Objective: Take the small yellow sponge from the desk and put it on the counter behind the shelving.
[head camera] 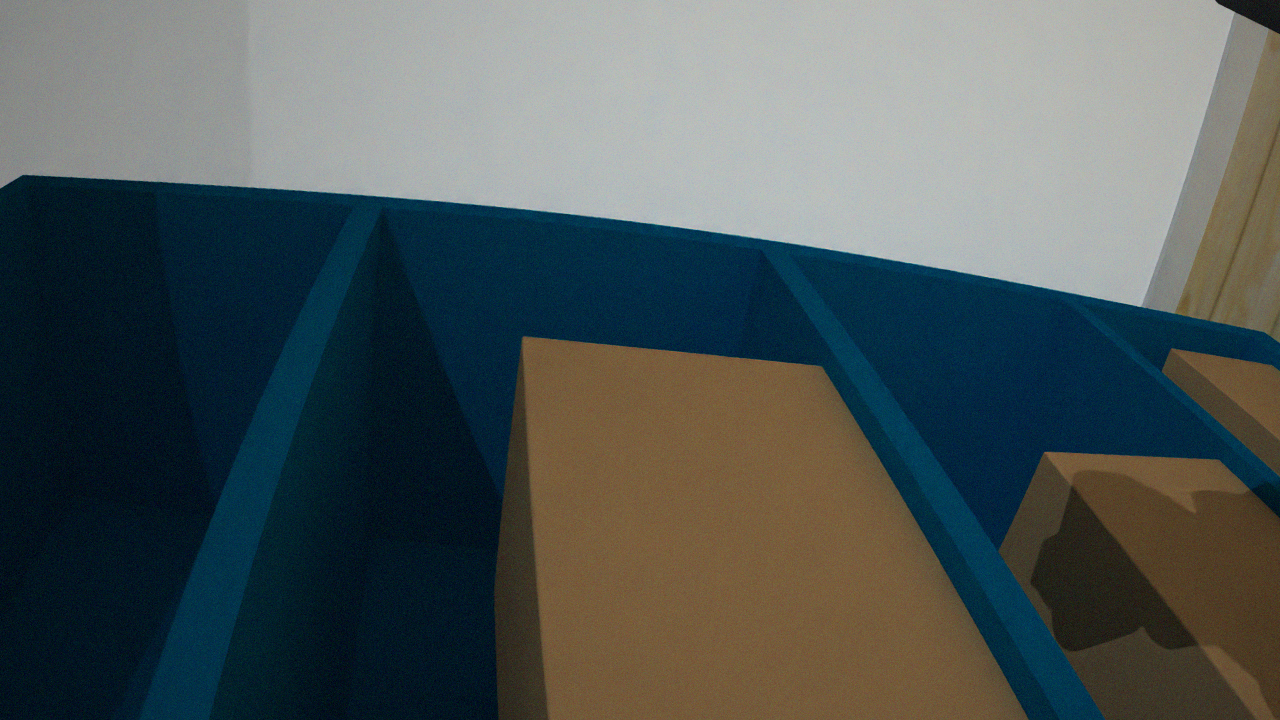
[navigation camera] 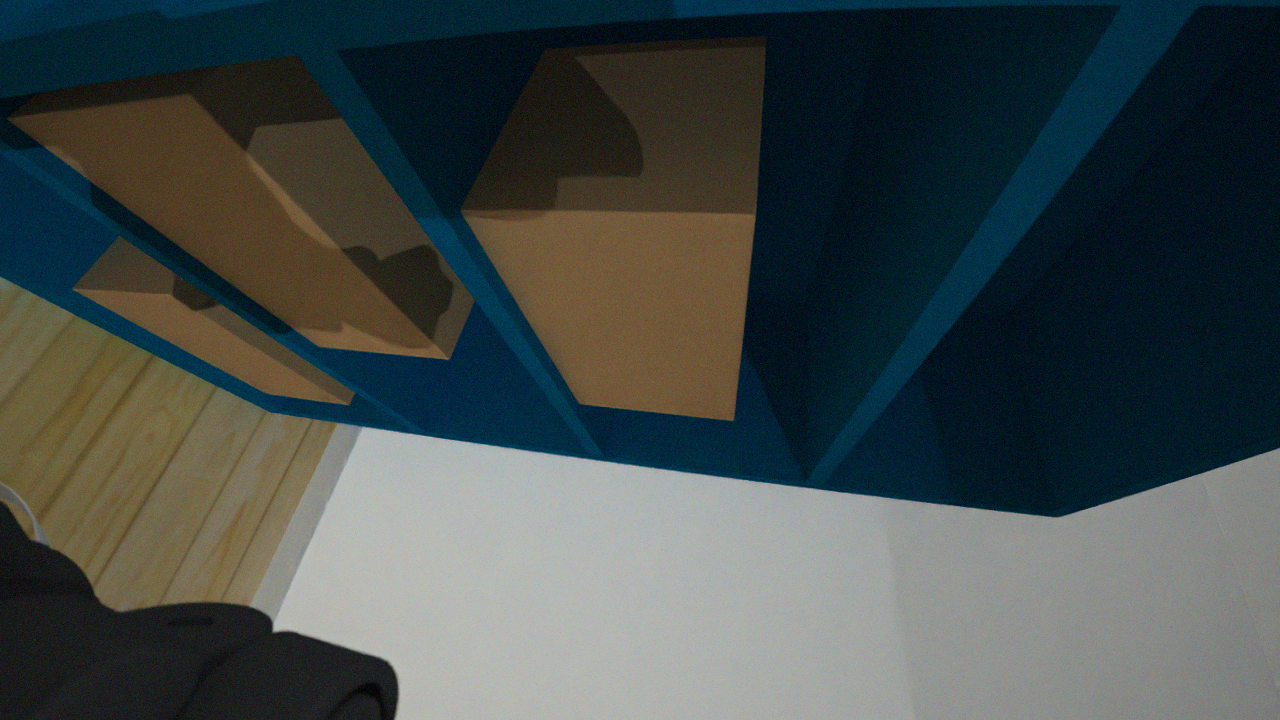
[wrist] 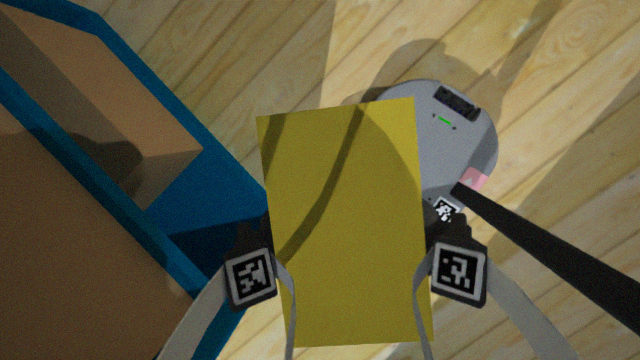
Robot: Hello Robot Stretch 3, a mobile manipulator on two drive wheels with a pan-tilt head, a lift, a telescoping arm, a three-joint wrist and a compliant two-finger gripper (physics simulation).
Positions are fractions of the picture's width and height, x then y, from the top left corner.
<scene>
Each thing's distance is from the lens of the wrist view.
gripper (wrist: 0.54,0.63): 18 cm
yellow sponge (wrist: 0.54,0.52): 13 cm
</scene>
